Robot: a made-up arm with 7 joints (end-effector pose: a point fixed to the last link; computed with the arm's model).
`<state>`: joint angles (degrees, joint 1 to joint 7).
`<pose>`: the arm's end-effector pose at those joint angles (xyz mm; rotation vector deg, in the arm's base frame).
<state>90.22 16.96 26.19 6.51 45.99 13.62 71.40</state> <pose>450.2 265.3 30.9 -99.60 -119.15 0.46</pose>
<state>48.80 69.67 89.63 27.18 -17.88 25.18 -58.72</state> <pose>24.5 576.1 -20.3 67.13 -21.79 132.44</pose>
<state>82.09 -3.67 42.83 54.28 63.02 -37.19 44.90</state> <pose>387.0 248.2 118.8 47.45 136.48 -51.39</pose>
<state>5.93 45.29 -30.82 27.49 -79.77 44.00 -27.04</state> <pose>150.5 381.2 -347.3 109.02 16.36 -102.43</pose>
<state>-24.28 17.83 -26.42 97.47 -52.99 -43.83 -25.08</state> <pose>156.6 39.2 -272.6 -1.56 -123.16 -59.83</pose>
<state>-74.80 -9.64 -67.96 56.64 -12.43 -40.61 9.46</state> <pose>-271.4 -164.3 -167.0 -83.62 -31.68 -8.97</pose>
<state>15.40 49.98 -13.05 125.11 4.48 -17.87 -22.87</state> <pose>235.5 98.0 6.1 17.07 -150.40 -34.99</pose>
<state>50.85 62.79 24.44 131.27 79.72 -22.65 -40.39</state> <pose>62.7 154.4 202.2 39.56 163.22 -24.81</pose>
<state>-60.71 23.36 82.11 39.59 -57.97 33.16 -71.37</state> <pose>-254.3 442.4 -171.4 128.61 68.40 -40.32</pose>
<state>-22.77 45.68 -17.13 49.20 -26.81 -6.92 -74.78</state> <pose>71.6 338.4 -365.8 91.78 -62.29 -48.84</pose>
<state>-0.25 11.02 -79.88 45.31 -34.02 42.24 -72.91</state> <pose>34.0 -9.3 -423.2 74.31 -78.02 -87.37</pose>
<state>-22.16 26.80 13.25 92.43 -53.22 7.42 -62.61</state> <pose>209.8 251.8 -224.8 114.27 -82.92 -26.67</pose>
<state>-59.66 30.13 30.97 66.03 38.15 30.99 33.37</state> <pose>-56.8 383.6 -293.8 -6.67 -6.35 31.05</pose>
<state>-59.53 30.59 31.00 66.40 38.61 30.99 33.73</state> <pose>-52.5 384.8 -292.4 -7.15 -7.13 30.69</pose>
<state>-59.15 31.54 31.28 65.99 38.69 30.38 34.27</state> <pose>-48.4 389.5 -289.9 -6.92 -8.22 29.93</pose>
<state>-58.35 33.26 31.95 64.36 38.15 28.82 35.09</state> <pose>-44.5 399.8 -285.3 -5.57 -9.79 28.49</pose>
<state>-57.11 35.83 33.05 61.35 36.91 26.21 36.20</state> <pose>-40.9 416.1 -277.8 -2.97 -11.83 26.31</pose>
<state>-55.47 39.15 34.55 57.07 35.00 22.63 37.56</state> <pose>-37.5 437.4 -266.7 0.69 -14.23 23.45</pose>
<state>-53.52 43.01 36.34 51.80 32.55 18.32 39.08</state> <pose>-34.7 461.4 -251.6 5.07 -16.73 20.12</pose>
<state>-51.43 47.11 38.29 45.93 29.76 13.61 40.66</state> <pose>-33.2 485.4 -233.5 9.69 -19.06 16.65</pose>
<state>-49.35 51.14 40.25 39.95 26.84 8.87 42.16</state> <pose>-33.2 507.0 -213.9 14.13 -21.01 13.34</pose>
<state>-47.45 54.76 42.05 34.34 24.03 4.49 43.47</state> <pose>-35.0 524.3 -195.3 17.98 -22.42 10.51</pose>
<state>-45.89 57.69 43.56 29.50 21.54 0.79 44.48</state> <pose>-38.4 536.8 -179.9 21.03 -23.23 8.37</pose>
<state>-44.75 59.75 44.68 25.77 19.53 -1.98 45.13</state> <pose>-42.7 544.6 -169.1 23.19 -23.52 6.98</pose>
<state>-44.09 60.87 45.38 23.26 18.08 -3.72 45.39</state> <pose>-47.5 548.6 -163.4 24.53 -23.32 6.35</pose>
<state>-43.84 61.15 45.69 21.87 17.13 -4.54 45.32</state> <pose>-52.2 549.6 -162.2 25.20 -22.75 6.31</pose>
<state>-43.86 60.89 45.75 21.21 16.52 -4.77 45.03</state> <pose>-57.0 548.9 -163.8 25.48 -21.96 6.64</pose>
